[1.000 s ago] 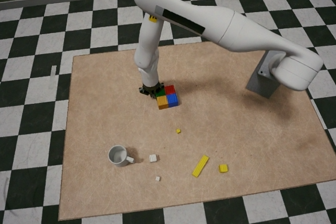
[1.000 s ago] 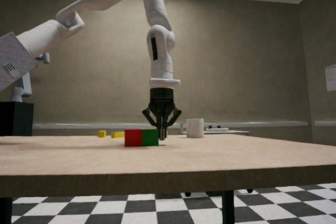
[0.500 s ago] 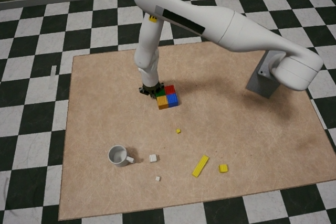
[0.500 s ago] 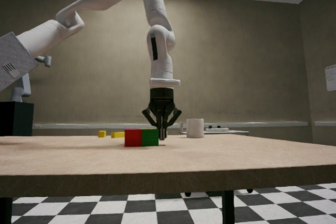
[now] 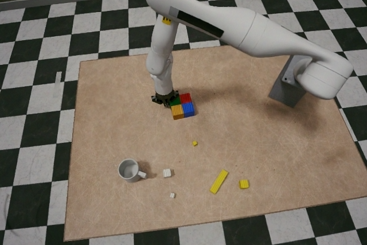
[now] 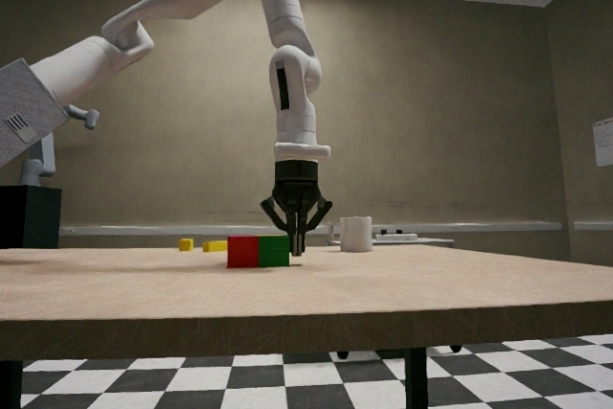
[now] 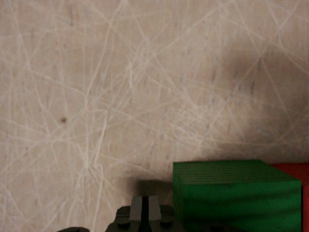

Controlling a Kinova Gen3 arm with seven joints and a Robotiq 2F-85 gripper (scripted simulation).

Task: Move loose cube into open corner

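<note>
Right now the green cube is 4 cm behind my hand, 1 cm to the right of it and 1 cm below it. The rest, counted from my hand: red cube: 9 cm behind, 3 cm to the right, 1 cm below; blue cube: 10 cm behind, 2 cm to the left, 1 cm below; orange cube: 6 cm behind, 4 cm to the left, 1 cm below.
</note>
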